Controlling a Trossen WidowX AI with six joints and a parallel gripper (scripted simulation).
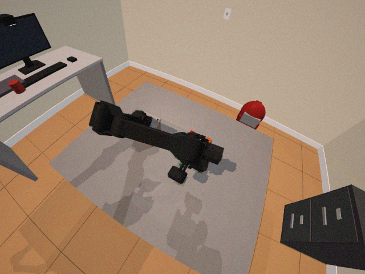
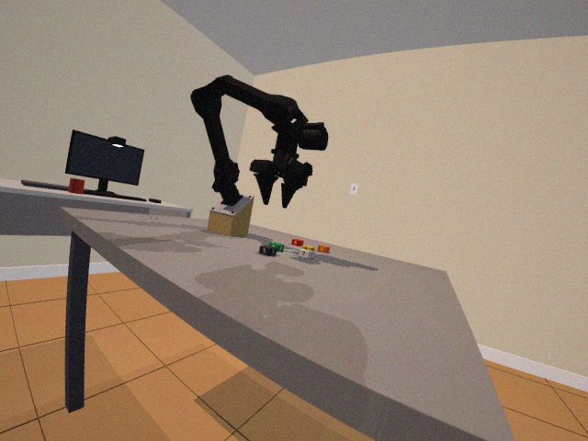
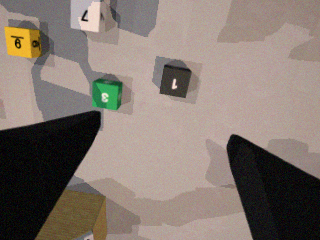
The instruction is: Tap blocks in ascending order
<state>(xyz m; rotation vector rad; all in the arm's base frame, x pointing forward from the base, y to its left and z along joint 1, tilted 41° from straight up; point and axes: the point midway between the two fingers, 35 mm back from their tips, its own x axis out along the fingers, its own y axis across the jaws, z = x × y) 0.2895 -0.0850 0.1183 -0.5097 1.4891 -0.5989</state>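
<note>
The black block is 12 cm below my gripper tip, 1 cm to the right of it and 1 cm ahead of it. Round my gripper tip: green block (12 cm below, 7 cm to the left, 2 cm behind); white block (12 cm below, 10 cm to the left, 7 cm ahead); yellow block (18 cm to the left, 12 cm below, 3 cm ahead).
</note>
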